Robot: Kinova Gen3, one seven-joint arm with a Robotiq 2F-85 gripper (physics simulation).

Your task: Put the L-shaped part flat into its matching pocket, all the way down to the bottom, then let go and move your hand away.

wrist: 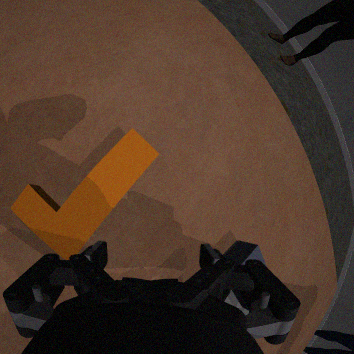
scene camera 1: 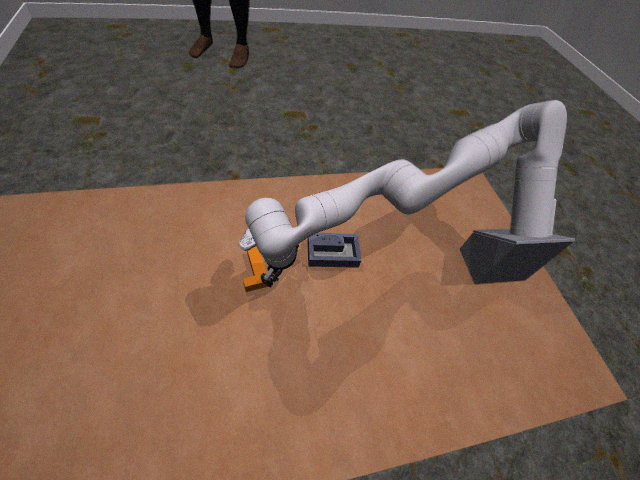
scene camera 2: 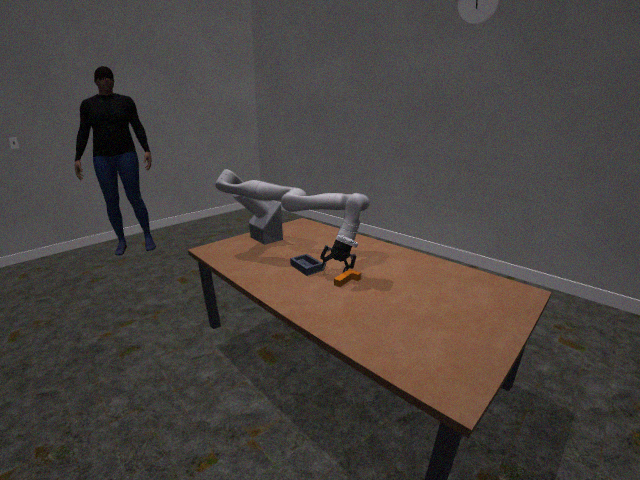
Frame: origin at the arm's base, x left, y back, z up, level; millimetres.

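Seen in the pictures: gripper, fingertip midpoint: [wrist: 152, 253] [scene camera 2: 332, 272]; arm's base at its link origin: [scene camera 1: 529, 234] [scene camera 2: 263, 211].
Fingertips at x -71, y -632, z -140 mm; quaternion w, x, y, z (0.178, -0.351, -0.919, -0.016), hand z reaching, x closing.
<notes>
Pixels of each thing's top centre, then the offset from my fingertips to it. "spot": a spot on its surface instead. Level surfaces: height alone.
- orange L-shaped part at its top centre: [wrist: 82, 179] [scene camera 1: 252, 265] [scene camera 2: 347, 275] dy -85, dx +3, dz +14 mm
- dark blue-grey tray at its top centre: [scene camera 1: 334, 246] [scene camera 2: 306, 260] dy +140, dx -27, dz +21 mm
- raised block at a spot on its surface: [scene camera 1: 328, 242] spot: dy +127, dx -42, dz +20 mm
- table at its surface level: dz -16 mm
The orange L-shaped part [scene camera 1: 257, 262] [scene camera 2: 347, 277] [wrist: 107, 185] lies flat on the table, outside the tray. My gripper [scene camera 2: 334, 267] [wrist: 152, 253] is open, with nothing between its fingers. It is above the table beside the part; in the wrist view the part's corner is close to the left fingertip, and whether they touch cannot be told. The dark blue-grey tray [scene camera 1: 334, 262] [scene camera 2: 301, 267] stands on the table on the robot-base side of the part. Its pocket with a light floor [scene camera 1: 329, 253] holds no part. In scene camera 1 the arm hides most of the gripper.
The tray has raised walls and a raised block [scene camera 1: 328, 242] inside. The robot's base [scene camera 1: 516, 258] [scene camera 2: 266, 227] stands at one end of the table [scene camera 1: 129, 387] [scene camera 2: 413, 320]. A person [scene camera 2: 113, 124] stands on the floor away from the table.
</notes>
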